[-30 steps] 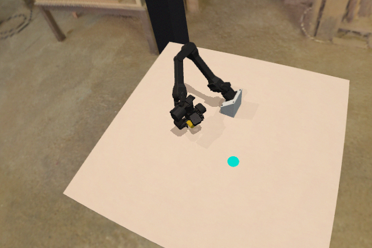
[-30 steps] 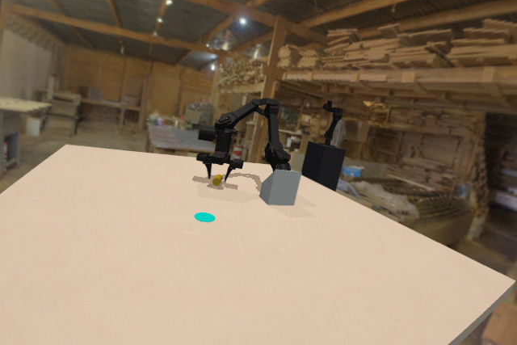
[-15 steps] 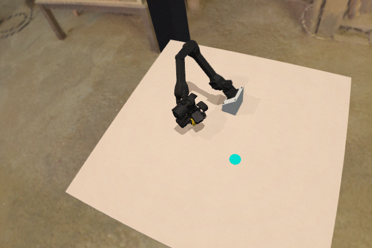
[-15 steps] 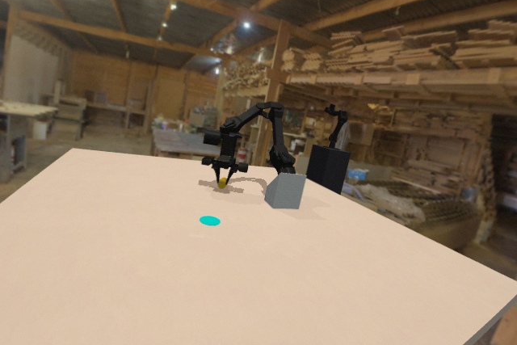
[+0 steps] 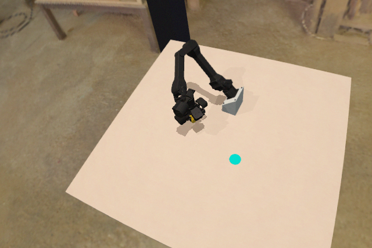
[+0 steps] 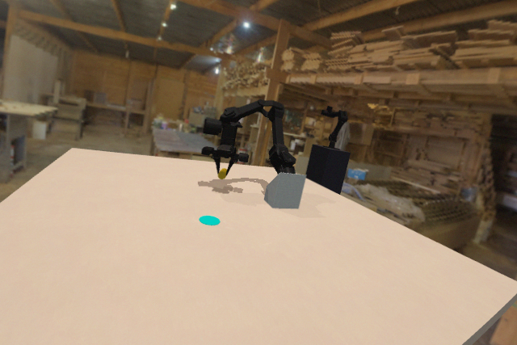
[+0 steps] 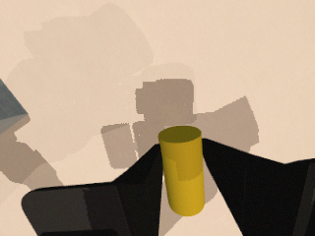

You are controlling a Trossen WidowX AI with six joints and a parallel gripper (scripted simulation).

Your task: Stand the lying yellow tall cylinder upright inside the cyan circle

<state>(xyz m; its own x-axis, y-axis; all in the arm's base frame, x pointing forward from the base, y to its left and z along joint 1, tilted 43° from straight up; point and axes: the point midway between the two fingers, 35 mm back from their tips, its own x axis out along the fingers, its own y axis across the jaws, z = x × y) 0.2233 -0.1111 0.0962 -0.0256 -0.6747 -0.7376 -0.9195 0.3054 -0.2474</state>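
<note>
Now: gripper tip 100 mm short of the cyan circle, 290 mm to the right of it and 60 mm above it. From my gripper tip the other things lie so: yellow tall cylinder 10 mm behind, 20 mm to the right.
</note>
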